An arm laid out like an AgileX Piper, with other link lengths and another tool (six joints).
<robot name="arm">
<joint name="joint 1" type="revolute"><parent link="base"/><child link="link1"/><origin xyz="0 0 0.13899"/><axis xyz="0 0 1"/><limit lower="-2.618" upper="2.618"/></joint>
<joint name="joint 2" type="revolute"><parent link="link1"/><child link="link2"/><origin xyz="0 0 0" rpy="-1.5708 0 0"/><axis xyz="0 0 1"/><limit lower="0" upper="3.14"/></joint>
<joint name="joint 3" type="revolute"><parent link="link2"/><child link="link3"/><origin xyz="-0.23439 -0.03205 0"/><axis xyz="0 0 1"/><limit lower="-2.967" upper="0"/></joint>
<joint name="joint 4" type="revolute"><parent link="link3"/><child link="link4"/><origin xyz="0.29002 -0.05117 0" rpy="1.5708 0 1.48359"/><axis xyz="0 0 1"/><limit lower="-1.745" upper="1.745"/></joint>
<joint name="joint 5" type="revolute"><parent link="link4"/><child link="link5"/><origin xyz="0 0 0" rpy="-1.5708 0 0"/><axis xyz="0 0 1"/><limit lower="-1.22" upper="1.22"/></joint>
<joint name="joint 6" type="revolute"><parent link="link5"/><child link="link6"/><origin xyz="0 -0.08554 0" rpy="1.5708 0 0"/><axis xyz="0 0 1"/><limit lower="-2.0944" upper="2.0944"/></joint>
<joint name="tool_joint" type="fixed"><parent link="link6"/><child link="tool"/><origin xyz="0.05 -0.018 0.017" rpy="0 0.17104 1.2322"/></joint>
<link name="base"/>
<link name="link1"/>
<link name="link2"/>
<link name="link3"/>
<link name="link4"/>
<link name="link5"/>
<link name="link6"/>
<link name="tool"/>
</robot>
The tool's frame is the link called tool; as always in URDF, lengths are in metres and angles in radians.
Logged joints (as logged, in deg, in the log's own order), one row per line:
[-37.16 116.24 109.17 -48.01 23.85 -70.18]
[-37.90 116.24 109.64 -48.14 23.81 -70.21]
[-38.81 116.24 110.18 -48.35 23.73 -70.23]
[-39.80 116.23 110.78 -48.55 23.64 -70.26]
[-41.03 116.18 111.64 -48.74 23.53 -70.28]
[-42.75 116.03 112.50 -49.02 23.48 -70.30]
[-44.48 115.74 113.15 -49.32 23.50 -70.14]
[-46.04 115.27 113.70 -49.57 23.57 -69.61]
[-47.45 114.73 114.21 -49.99 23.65 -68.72]
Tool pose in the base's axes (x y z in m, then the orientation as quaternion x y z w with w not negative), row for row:
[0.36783 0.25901 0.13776 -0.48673 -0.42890 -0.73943 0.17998]
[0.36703 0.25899 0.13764 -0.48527 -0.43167 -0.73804 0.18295]
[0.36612 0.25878 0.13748 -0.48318 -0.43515 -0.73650 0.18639]
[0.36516 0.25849 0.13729 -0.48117 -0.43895 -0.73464 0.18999]
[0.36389 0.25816 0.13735 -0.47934 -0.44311 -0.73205 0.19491]
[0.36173 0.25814 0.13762 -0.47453 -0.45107 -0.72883 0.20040]
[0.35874 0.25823 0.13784 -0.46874 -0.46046 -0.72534 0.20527]
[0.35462 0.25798 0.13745 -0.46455 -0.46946 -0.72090 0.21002]
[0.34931 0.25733 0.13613 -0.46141 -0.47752 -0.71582 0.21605]
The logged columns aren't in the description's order. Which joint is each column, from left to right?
Columns, left to right: joint 4, joint 2, joint 6, joint 5, joint 1, joint 3.
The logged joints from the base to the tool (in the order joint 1, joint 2, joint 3, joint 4, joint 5, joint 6), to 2 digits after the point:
[23.85 116.24 -70.18 -37.16 -48.01 109.17]
[23.81 116.24 -70.21 -37.90 -48.14 109.64]
[23.73 116.24 -70.23 -38.81 -48.35 110.18]
[23.64 116.23 -70.26 -39.80 -48.55 110.78]
[23.53 116.18 -70.28 -41.03 -48.74 111.64]
[23.48 116.03 -70.30 -42.75 -49.02 112.50]
[23.50 115.74 -70.14 -44.48 -49.32 113.15]
[23.57 115.27 -69.61 -46.04 -49.57 113.70]
[23.65 114.73 -68.72 -47.45 -49.99 114.21]

